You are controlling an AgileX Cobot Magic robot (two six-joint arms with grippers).
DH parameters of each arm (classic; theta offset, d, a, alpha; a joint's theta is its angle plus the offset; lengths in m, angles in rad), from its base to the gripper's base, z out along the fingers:
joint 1: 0 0.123 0 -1.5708
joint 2: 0.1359 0 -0.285 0
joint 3: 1.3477 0 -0.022 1.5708
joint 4: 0 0.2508 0 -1.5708
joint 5: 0 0 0.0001 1.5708
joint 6: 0 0.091 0 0
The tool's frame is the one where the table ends.
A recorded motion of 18 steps. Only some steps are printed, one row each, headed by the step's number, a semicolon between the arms.
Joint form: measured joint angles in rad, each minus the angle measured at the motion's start. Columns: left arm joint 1, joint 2, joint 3, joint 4, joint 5, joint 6; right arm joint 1, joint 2, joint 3, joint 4, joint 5, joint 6.
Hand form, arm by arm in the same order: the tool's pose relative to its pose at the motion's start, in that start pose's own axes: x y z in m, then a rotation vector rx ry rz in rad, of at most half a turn. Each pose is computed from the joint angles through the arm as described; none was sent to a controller.
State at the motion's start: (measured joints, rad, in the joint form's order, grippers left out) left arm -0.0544 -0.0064 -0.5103 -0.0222 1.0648 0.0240; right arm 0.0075 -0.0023 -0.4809 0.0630 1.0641 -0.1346
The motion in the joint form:
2: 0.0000 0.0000 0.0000 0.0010 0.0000 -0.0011; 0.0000 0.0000 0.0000 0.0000 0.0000 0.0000
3: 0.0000 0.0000 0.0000 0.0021 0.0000 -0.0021; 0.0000 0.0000 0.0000 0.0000 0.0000 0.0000
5: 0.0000 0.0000 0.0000 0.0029 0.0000 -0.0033; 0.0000 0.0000 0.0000 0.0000 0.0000 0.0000
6: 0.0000 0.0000 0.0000 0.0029 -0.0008 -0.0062; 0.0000 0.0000 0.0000 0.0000 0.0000 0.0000
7: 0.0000 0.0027 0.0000 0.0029 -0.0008 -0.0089; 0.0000 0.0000 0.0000 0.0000 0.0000 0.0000
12: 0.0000 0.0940 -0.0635 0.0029 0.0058 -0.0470; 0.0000 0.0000 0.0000 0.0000 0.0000 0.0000
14: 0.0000 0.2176 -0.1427 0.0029 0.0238 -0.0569; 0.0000 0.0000 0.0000 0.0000 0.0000 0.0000
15: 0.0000 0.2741 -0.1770 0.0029 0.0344 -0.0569; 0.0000 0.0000 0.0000 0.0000 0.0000 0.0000
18: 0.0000 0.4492 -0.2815 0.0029 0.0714 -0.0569; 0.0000 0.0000 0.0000 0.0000 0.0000 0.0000
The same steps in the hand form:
2: 0.0000 0.0001 0.0000 -0.0009 0.0000 -0.0006; 0.0000 0.0000 0.0000 0.0000 0.0000 0.0000
3: 0.0000 0.0002 0.0000 -0.0018 0.0000 -0.0011; 0.0000 0.0000 0.0000 0.0000 0.0000 0.0000
5: 0.0000 0.0002 0.0000 -0.0025 0.0001 -0.0019; 0.0000 0.0000 0.0000 0.0000 0.0000 0.0000
6: -0.0001 0.0002 0.0000 -0.0026 -0.0007 -0.0048; 0.0000 0.0000 0.0000 0.0000 0.0000 0.0000
7: -0.0003 0.0002 0.0004 -0.0025 0.0019 -0.0075; 0.0000 0.0000 0.0000 0.0000 0.0000 0.0000
12: -0.0192 0.0005 -0.0006 -0.0028 0.0363 -0.0462; 0.0000 0.0000 0.0000 0.0000 0.0000 0.0000
14: -0.0431 0.0008 0.0028 -0.0037 0.0987 -0.0568; 0.0000 0.0000 0.0000 0.0000 0.0000 0.0000
15: -0.0535 0.0010 0.0060 -0.0041 0.1315 -0.0572; 0.0000 0.0000 0.0000 0.0000 0.0000 0.0000
18: -0.0844 0.0017 0.0208 -0.0052 0.2391 -0.0584; 0.0000 0.0000 0.0000 0.0000 0.0000 0.0000

